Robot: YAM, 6 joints.
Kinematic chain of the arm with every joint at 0, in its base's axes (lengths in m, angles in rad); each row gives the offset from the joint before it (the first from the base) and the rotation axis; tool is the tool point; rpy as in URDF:
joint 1: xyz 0 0 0.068 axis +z
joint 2: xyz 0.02 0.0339 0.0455 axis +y
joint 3: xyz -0.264 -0.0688 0 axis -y
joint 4: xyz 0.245 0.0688 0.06 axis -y
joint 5: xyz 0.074 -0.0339 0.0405 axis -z
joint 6: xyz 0.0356 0 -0.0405 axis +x
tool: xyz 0 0 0 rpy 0 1.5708 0
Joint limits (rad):
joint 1: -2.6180..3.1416
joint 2: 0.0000..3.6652
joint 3: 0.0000..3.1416
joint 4: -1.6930..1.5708
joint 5: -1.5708..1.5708
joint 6: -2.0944..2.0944
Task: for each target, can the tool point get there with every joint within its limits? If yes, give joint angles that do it. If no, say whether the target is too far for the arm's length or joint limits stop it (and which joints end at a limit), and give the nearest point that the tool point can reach.
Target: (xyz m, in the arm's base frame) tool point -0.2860 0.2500 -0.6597
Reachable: no: too far | nearest point -0.2418 0.2114 -0.3730 | short by 0.293 m
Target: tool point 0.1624 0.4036 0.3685
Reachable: yes | joints 1.2083 1.9172 1.9782 -0.7402 0.2463 -0.7244
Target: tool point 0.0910 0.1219 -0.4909
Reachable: no: joint limits stop it (at a limit: joint 2) | nearest point 0.1054 0.1412 -0.3730 | short by 0.120 m
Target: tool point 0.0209 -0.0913 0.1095
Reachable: yes | joints -1.5977 1.2809 0.3221 -1.0596 -0.7163 -0.5810
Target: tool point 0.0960 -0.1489 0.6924
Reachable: yes | joints -1.1145 1.7020 2.4800 0.8997 -0.6174 0.3045
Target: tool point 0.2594 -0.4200 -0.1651
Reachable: yes | joints -1.0877 3.2990 2.0401 0.9838 -1.3292 0.2973
